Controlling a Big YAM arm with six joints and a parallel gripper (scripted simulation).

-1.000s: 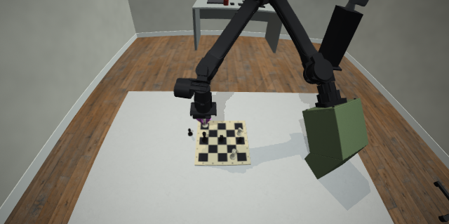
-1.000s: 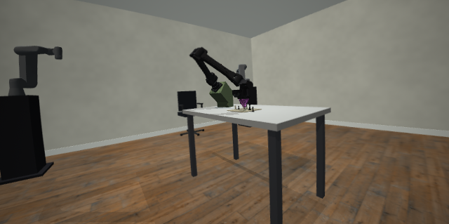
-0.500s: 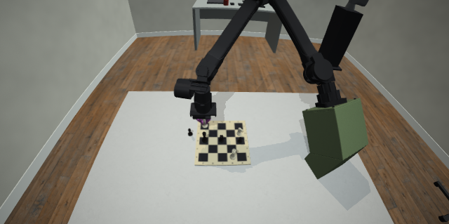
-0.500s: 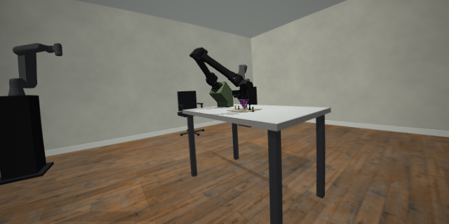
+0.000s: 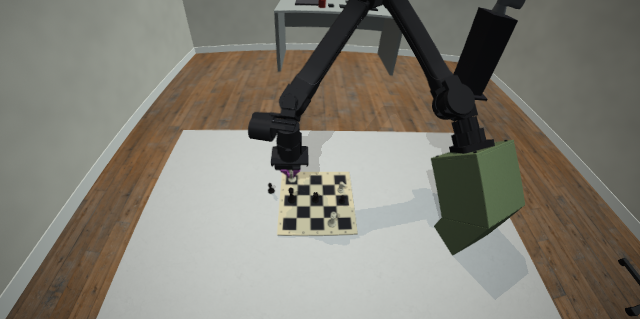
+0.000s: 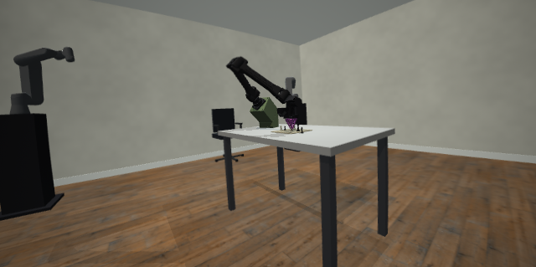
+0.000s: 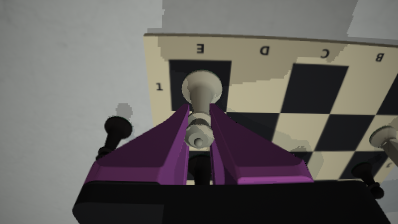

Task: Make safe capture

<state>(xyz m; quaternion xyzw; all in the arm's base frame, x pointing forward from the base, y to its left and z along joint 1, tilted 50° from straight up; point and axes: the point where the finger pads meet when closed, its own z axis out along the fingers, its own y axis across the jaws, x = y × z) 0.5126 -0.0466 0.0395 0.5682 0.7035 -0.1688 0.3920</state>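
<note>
My gripper is now right at the white chess piece. From my hand the other things lie so: white piece 140 mm to the left, 120 mm behind; chessboard 80 mm behind, 70 mm to the left, 30 mm below; black pawn 70 mm to the left, 70 mm behind, 20 mm below.
</note>
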